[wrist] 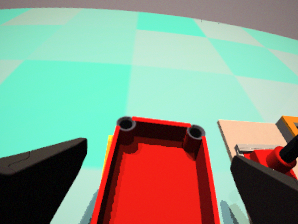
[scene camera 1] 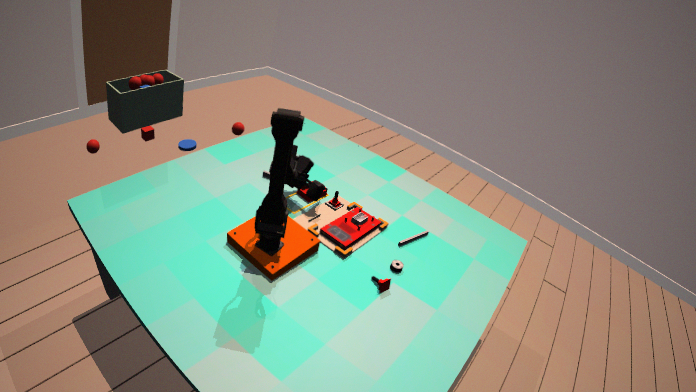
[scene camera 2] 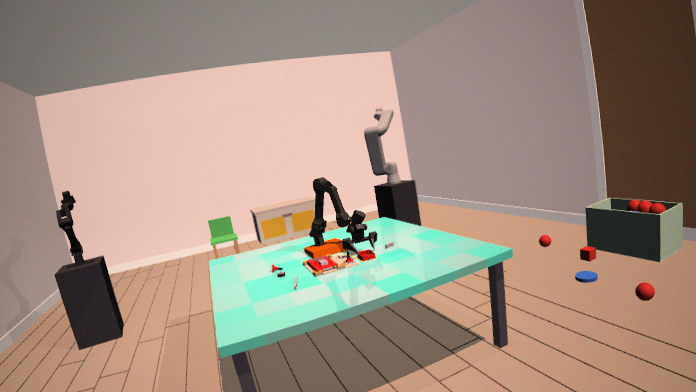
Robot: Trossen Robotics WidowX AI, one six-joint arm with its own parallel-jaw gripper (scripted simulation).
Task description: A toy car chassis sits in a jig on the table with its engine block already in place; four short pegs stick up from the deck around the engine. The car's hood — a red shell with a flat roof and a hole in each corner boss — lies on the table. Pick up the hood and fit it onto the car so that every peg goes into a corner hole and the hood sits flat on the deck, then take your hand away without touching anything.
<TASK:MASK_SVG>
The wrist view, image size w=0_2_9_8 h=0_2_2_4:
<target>my gripper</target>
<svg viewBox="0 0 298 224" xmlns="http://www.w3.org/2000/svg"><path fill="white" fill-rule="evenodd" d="M234 156L230 165L231 176L233 176L239 197L242 198L242 202L245 204L247 214L249 214L250 220L253 221L251 224L298 224L298 180L293 179L291 176L286 176L285 173L279 173L275 169L266 167L266 165L258 164L257 161L246 159L245 156ZM88 140L81 139L81 137L77 139L76 137L76 139L49 145L49 147L45 145L43 148L23 152L20 155L1 157L0 224L51 224L53 216L57 213L56 210L60 208L61 202L67 196L68 190L71 189L73 181L76 180L78 172L80 172L81 165L84 164L86 151L88 151Z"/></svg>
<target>red hood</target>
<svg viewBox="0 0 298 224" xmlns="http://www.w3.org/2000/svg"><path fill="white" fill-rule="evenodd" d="M117 119L104 175L101 177L100 190L98 190L96 202L94 202L96 206L94 206L92 222L90 224L221 224L220 217L218 217L220 213L218 213L217 196L216 190L214 190L212 168L210 168L208 144L206 144L204 128L197 124L146 119L146 117L121 116L120 119Z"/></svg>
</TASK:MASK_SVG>
